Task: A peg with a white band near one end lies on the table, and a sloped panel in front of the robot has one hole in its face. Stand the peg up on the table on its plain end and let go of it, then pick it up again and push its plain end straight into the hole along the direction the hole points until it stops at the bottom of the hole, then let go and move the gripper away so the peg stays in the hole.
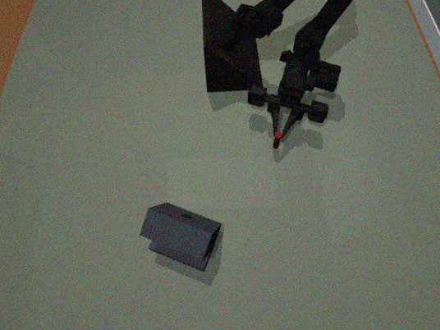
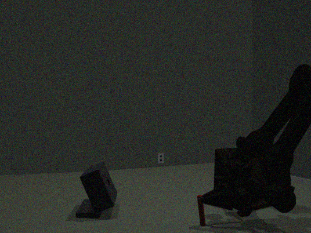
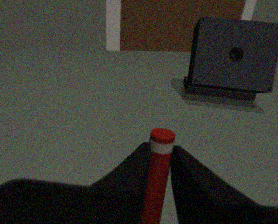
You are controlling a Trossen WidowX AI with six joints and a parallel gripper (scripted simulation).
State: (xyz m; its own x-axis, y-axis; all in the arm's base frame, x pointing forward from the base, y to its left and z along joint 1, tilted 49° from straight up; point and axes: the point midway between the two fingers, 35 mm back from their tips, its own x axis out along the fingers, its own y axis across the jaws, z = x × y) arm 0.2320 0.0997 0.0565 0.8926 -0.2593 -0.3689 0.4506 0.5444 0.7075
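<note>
The red peg is 1 cm below my gripper tip. Also, from my gripper tip: sloped panel 18 cm ahead, 24 cm to the right, 1 cm above.
</note>
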